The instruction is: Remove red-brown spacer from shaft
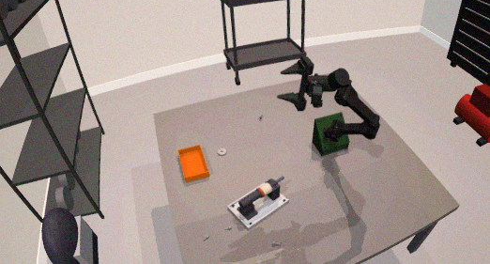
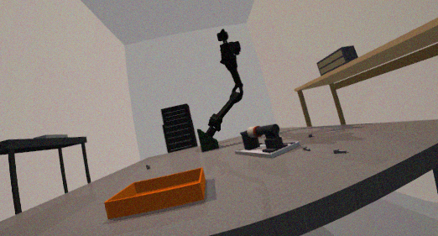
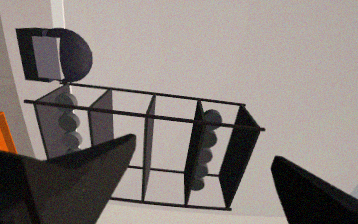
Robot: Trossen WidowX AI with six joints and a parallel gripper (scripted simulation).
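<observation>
The dark shaft lies 50 mm ahead of my gripper tip and 510 mm below it. Also, from my gripper tip: cream spacer (60 mm ahead, 510 mm below); then red-brown spacer (80 mm ahead, 10 mm to the left, 510 mm below); then orange tray (320 mm ahead, 320 mm to the right, 580 mm below).
</observation>
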